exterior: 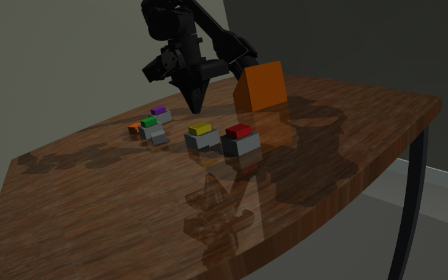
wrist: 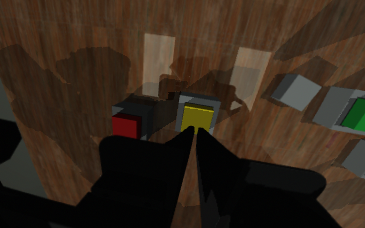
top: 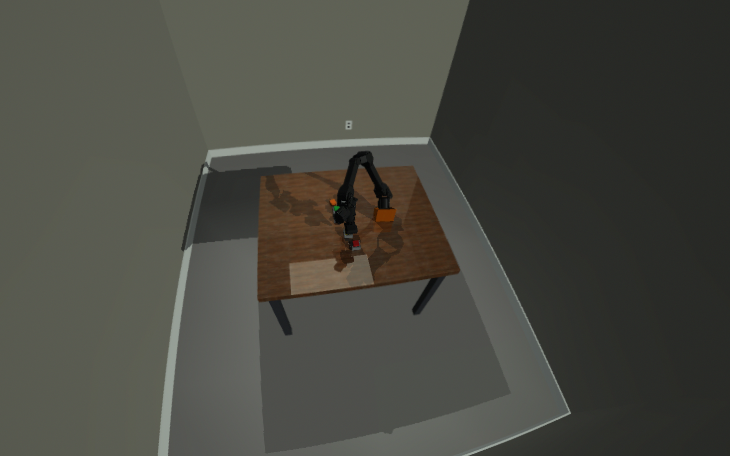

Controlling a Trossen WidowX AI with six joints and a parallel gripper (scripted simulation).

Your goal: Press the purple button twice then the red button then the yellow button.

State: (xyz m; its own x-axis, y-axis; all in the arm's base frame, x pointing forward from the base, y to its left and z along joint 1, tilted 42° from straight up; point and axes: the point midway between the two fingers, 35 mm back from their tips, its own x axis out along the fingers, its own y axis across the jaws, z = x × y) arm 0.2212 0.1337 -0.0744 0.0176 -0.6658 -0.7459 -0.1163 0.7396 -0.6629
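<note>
Right now the yellow button is 3 cm below my gripper tip. Round my gripper tip: green button (6 cm ahead, 18 cm to the right, 3 cm below); then small grey block (6 cm ahead, 11 cm to the right, 5 cm below); then red button (4 cm behind, 8 cm to the left, 3 cm below).
</note>
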